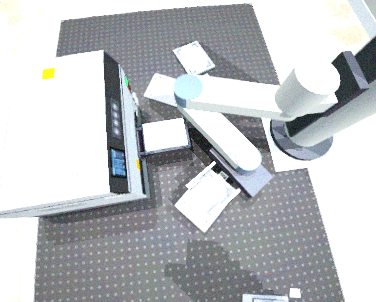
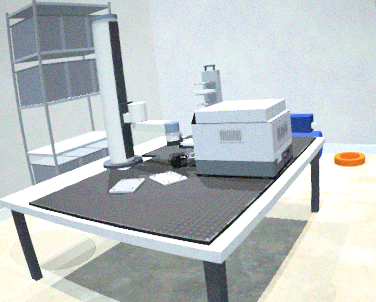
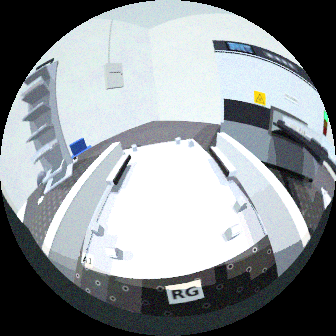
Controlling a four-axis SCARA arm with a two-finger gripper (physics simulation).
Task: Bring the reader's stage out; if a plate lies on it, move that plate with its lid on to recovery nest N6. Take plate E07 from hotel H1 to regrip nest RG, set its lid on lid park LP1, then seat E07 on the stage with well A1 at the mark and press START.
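Frame: origin at the arm's base, x ahead, y left, z up, level; centimetres.
Seen in the pictures: gripper, fingertip midpoint: (image 1: 198, 201) (image 3: 168, 143); arm's base at its link origin: (image 1: 300, 130) (image 2: 123, 163).
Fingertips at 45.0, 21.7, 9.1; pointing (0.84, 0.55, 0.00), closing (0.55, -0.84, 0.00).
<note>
Pixels of each thing's top centre, then the offset from my fingertips to it, as dx, dy, dz. "pt": a spot on its surface instead. Level surfaces: height alone.
- regrip nest RG at its top centre: (image 3: 158, 165) (image 1: 206, 198) -2.6, -0.6, -0.9
- reader at its top centre: (image 1: 31, 124) (image 3: 263, 68) (image 2: 242, 104) +35.2, -19.6, +22.6
- white plate-like block at its top centre: (image 1: 164, 133) +7.8, -21.1, +5.0
- hotel at a spot on its surface: (image 3: 52, 115) pt -9.8, +40.3, +13.6
- white nest at its top centre: (image 2: 126, 183) (image 1: 193, 56) -7.1, -60.0, -6.1
- further nest at a spot on its surface: (image 1: 265, 298) pt -16.6, +31.5, -7.0
- dark mat at its surface level: dz -7.8
My gripper (image 1: 214, 189) (image 3: 168, 143) is open on nothing, its two long white fingers drawn in along the sides of regrip nest RG (image 1: 204, 219) (image 3: 172, 215). The nest's white face is overexposed; its corner posts show, with labels A1 and RG. The reader (image 1: 60, 130) (image 2: 242, 135) has its stage (image 1: 169, 150) out, and a white plate-like block (image 1: 165, 133) lies on it; its label is unreadable. The hotel (image 2: 212, 87) (image 3: 52, 115) stands beyond, with white shapes on some shelves. E07 cannot be made out. LP1 and N6 cannot be identified by label.
A white nest (image 1: 194, 58) (image 2: 127, 185) and another (image 1: 159, 89) (image 2: 168, 178), partly under the arm, lie beyond the stage. Part of a further nest (image 1: 265, 298) shows at the bottom edge. The arm's column (image 2: 109, 90) stands beside the dark mat (image 1: 100, 260) (image 2: 150, 215).
</note>
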